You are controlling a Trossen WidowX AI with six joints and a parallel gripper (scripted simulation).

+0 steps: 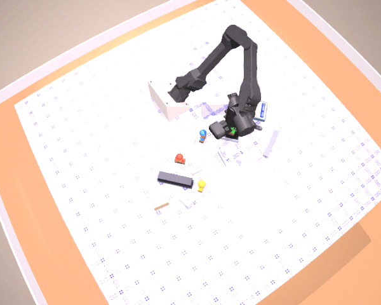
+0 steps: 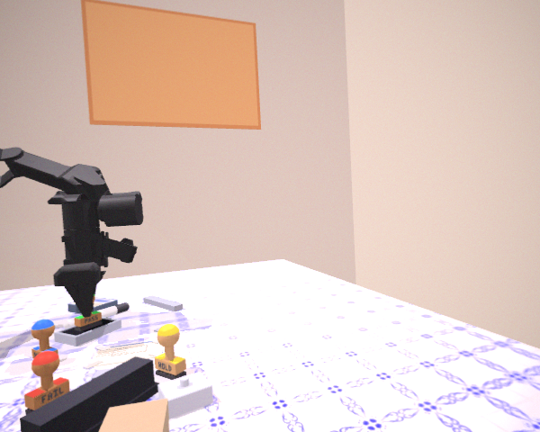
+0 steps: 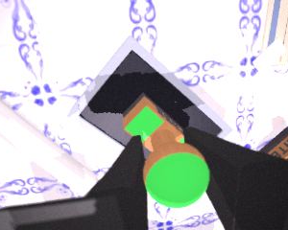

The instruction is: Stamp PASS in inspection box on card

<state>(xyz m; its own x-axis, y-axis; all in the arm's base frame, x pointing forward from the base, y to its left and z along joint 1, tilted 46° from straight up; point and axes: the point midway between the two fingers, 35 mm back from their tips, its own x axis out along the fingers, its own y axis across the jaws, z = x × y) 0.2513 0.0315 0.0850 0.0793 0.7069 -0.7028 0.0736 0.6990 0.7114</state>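
Right now my gripper tip is 3 cm above the ink pad tray. Also, from my gripper tip: marker: 10 cm to the left, 3 cm below, 3 cm ahead; blue-knob stamp: 10 cm to the right, 5 cm behind, 2 cm below; beige card: 12 cm to the right, 6 cm ahead, 4 cm below.
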